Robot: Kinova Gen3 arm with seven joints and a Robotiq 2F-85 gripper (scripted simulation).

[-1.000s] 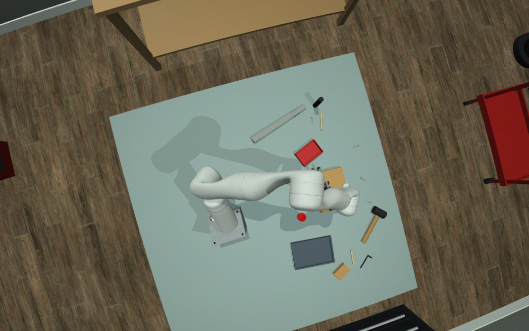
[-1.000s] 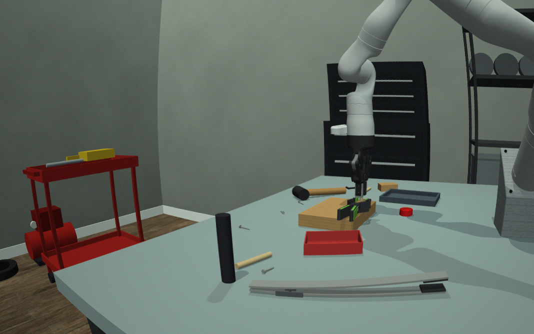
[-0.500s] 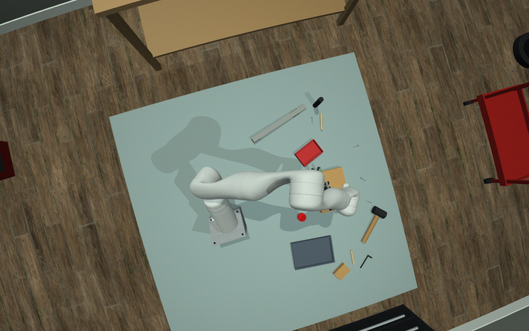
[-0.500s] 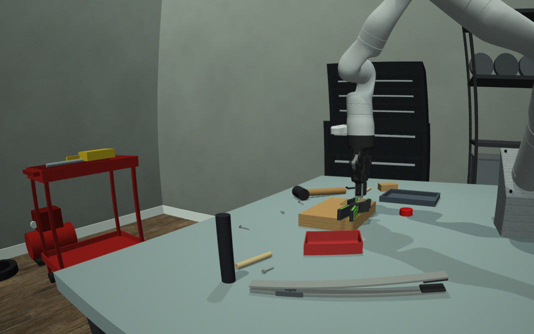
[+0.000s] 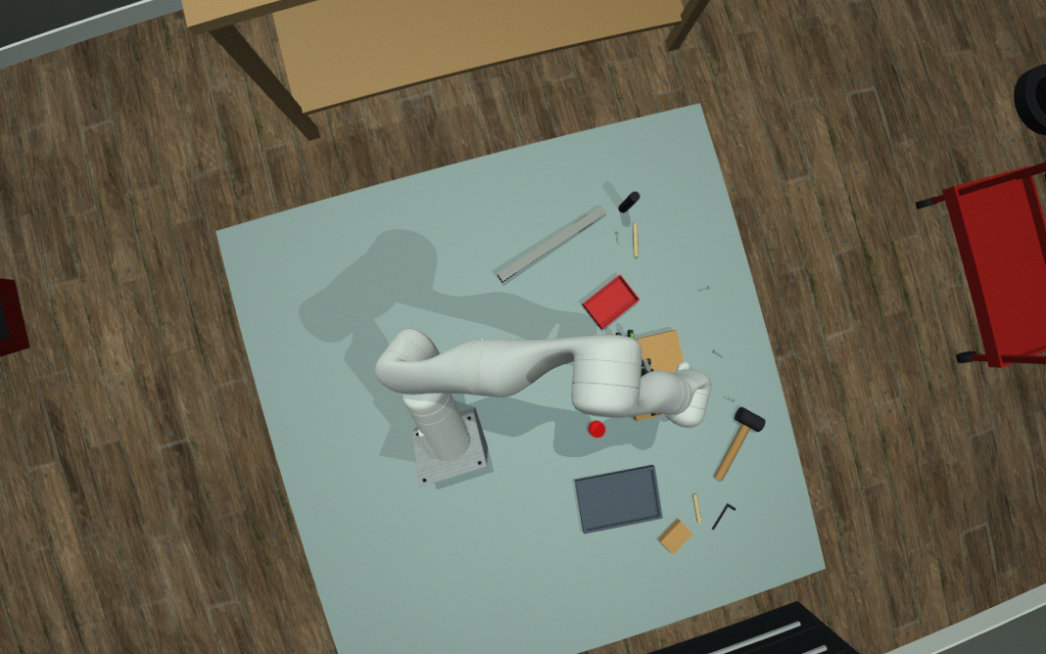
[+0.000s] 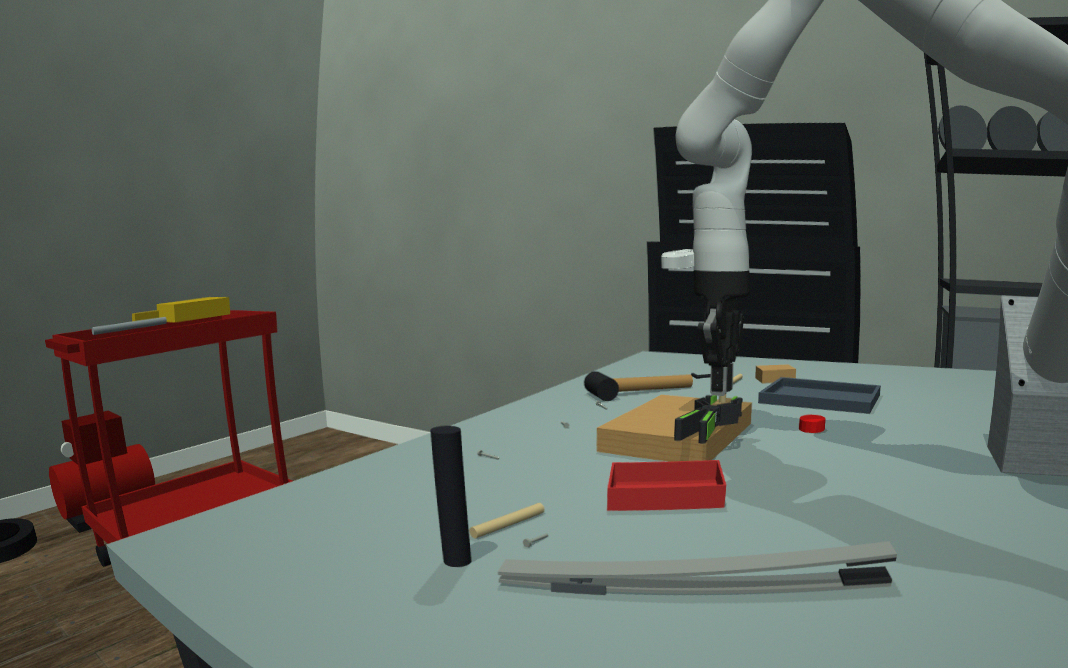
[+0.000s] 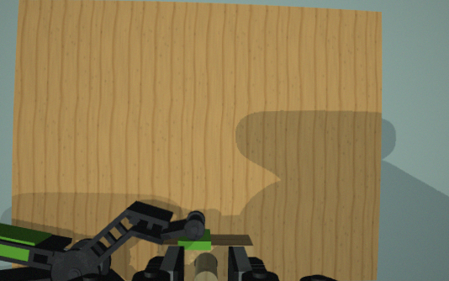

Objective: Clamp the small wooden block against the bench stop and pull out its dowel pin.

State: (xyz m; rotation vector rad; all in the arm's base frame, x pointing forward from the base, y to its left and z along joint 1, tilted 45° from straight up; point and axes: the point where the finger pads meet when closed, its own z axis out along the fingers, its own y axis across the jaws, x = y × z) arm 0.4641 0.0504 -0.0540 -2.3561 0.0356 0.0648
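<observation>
The dowel pin lies 30 mm below my hand. The rest, counted from my hand: red puck 120 mm behind, 90 mm to the right, 70 mm below; then small wooden block 40 mm below; then wooden bench board 50 mm ahead, 60 mm below.
</observation>
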